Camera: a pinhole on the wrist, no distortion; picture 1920 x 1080 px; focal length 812.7 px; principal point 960.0 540.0 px. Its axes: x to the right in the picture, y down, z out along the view. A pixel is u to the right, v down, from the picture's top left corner.
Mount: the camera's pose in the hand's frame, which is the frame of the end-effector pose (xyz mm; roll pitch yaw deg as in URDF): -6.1 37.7 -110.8 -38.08 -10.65 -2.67
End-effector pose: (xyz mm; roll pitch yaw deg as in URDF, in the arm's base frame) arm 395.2 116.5 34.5 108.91 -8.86 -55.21
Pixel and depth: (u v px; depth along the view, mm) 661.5 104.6 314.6
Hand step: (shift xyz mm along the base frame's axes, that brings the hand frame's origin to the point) -299.6 16.4 4.0
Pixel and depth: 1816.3 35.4 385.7
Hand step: -154.7 -494.6 -15.0
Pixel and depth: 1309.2 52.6 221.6
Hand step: -119.0 -130.3 18.7
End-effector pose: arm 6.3 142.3 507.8 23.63 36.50 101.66
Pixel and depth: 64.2 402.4 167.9
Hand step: -86.6 -159.1 168.9
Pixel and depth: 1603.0 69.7 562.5
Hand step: 11.9 625.7 293.2
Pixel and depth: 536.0 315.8 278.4
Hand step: -82.8 -67.7 257.0
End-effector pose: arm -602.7 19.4 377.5 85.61 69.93 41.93
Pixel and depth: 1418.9 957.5 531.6
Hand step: 572.3 317.4 -52.0
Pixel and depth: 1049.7 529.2 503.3
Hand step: 429.6 28.7 135.8
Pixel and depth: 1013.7 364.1 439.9
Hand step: 351.9 -51.7 129.0
